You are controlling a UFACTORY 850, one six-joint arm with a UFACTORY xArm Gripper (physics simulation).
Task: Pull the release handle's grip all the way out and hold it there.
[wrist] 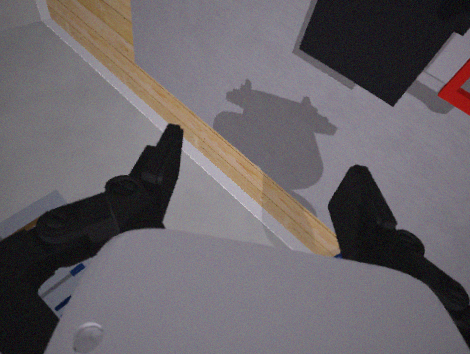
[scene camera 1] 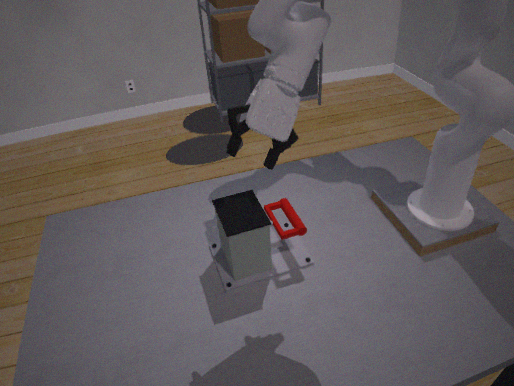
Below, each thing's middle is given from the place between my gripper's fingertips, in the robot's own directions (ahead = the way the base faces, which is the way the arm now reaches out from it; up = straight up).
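Light base plate (scene camera 1: 289,254): 33 cm below my hand, 3 cm behind it and 5 cm to the right of it.
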